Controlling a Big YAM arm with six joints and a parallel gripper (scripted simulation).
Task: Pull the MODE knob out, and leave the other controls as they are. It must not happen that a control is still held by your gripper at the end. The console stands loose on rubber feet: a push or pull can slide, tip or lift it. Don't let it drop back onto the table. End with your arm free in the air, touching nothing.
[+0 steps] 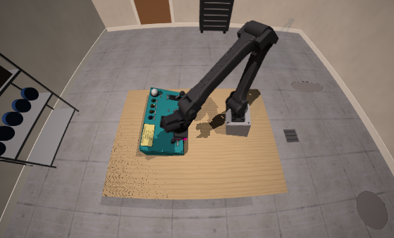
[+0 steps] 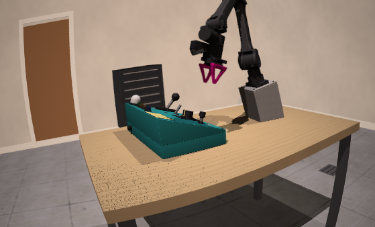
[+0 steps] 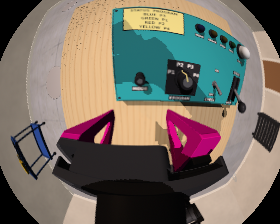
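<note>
Right now my hand is 5 cm short of the small black knob, 1 cm to the right of it and 13 cm above it. From my hand the other things lie so: black rotary selector (8 cm ahead, 11 cm to the right, 14 cm below); teal console (10 cm ahead, 17 cm to the right, 16 cm below); black ball lever (7 cm ahead, 35 cm to the right, 13 cm below).
</note>
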